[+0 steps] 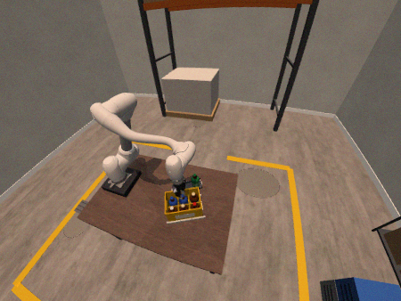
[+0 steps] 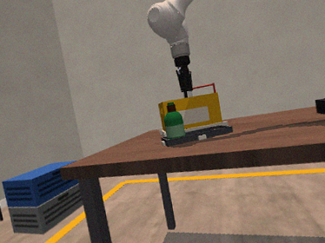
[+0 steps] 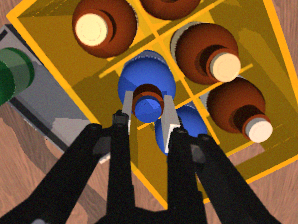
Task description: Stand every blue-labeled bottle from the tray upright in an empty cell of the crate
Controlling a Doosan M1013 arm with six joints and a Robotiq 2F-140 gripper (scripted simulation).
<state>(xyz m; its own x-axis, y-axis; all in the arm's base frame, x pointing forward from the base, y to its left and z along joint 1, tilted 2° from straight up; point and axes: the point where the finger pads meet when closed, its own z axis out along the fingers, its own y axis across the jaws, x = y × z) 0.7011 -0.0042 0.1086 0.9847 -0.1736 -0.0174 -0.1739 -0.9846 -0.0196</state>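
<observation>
The yellow crate is 90 mm below my hand, 40 mm to the right of it and 20 mm ahead of it. The rest, counted from my hand: green-labeled bottle (220 mm to the left, 90 mm below, 20 mm ahead); then tray (170 mm to the left, 160 mm below, 50 mm behind).
</observation>
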